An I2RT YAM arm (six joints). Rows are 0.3 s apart.
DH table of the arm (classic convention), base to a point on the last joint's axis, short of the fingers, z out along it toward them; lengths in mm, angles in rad. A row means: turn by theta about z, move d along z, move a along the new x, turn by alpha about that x. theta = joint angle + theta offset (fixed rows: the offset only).
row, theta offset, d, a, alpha
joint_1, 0, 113.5, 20, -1.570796
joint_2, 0, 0, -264, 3.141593
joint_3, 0.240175, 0, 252.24, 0
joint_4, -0.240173, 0, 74, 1.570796
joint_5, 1.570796, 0, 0, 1.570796
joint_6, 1.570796, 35.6, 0, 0
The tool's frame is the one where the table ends.
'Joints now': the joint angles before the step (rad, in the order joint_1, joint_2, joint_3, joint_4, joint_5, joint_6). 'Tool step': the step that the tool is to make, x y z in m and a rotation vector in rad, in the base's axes. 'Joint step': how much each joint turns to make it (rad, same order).
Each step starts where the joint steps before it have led.
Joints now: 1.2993, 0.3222, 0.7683, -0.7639, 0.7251, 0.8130
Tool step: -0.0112, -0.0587, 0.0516, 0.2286, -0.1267, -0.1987
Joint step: 0.0003, -0.0964, 0.1859, -0.0001, 0.2061, -0.0366
